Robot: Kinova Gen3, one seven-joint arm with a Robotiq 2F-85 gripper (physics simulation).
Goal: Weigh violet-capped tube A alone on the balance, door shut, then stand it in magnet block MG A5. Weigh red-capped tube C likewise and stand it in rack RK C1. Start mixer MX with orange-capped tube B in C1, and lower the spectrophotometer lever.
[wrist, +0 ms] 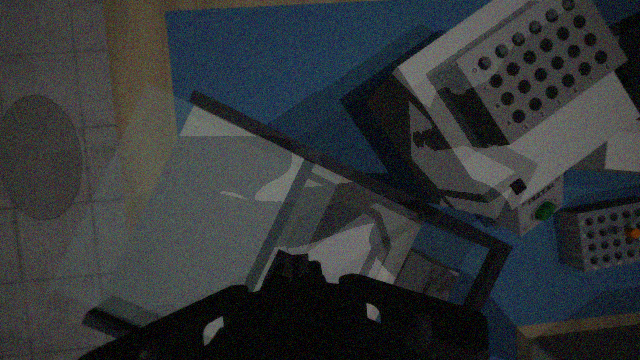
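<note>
My gripper is shut and empty at the bottom middle, over the glass-walled balance. The balance has dark rails and clear panels. Its pale interior shows beyond the fingers. My gripper hides part of it, and I cannot tell whether its door is shut. The white mixer stands at the upper right with a grey multi-hole block on top. A green knob is on its front. An orange-capped tube stands in a grey rack at the right edge. Violet-capped and red-capped tubes do not show.
A blue mat lies under the devices. The wooden table edge runs along the left, with tiled floor beyond it. Part of a dark box shows at the lower right. The view is dim and grainy.
</note>
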